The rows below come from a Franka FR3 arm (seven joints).
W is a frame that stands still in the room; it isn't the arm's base.
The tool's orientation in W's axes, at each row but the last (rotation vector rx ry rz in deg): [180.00 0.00 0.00]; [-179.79 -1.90 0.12]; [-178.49 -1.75 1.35]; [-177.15 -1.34 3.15]
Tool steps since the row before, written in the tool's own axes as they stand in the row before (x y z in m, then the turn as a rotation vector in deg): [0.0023 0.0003 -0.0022 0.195 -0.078 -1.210]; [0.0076 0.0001 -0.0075 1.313 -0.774 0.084]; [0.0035 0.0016 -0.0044 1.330 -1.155 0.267]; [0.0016 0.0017 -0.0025 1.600 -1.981 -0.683]
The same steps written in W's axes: [0.0023 -0.0003 0.0022 0.195 0.078 1.210]; [0.0076 0.0000 0.0075 1.296 0.802 -0.083]; [0.0036 -0.0016 0.0043 1.303 1.188 -0.256]; [0.0017 -0.0018 0.0024 1.595 1.971 0.723]
